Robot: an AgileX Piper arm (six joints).
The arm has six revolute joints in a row. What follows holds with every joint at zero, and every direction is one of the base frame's. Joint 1 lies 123 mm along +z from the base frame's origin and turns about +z. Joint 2 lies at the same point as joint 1 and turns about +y. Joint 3 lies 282.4 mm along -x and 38.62 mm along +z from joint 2 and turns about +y. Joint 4 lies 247.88 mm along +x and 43.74 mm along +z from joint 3 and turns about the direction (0.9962, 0, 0.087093). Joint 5 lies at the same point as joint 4 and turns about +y. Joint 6 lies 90.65 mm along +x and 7.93 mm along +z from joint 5 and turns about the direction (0.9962, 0, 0.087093). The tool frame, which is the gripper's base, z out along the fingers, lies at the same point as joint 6; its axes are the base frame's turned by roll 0, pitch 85.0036 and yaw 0 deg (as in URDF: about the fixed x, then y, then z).
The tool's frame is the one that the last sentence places.
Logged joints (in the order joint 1, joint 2, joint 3, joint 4, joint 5, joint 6), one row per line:
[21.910, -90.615, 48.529, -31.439, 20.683, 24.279]
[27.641, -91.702, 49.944, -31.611, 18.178, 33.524]
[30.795, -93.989, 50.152, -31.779, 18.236, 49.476]
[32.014, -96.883, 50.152, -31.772, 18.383, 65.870]
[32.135, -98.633, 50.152, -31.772, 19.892, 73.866]
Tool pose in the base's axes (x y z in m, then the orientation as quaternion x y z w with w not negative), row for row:
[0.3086, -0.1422, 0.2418, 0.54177, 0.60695, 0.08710, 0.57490]
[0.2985, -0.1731, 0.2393, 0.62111, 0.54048, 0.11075, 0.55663]
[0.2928, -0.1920, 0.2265, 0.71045, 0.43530, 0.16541, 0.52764]
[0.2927, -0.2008, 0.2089, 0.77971, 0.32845, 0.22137, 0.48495]
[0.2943, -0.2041, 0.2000, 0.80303, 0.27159, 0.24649, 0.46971]
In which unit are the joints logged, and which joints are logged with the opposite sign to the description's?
The joints are logged in degrees. Opposite sign: joint 1, joint 2, joint 3, joint 4, joint 5.
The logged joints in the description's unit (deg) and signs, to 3 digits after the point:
[-21.910, 90.615, -48.529, 31.439, -20.683, 24.279]
[-27.641, 91.702, -49.944, 31.611, -18.178, 33.524]
[-30.795, 93.989, -50.152, 31.779, -18.236, 49.476]
[-32.014, 96.883, -50.152, 31.772, -18.383, 65.870]
[-32.135, 98.633, -50.152, 31.772, -19.892, 73.866]

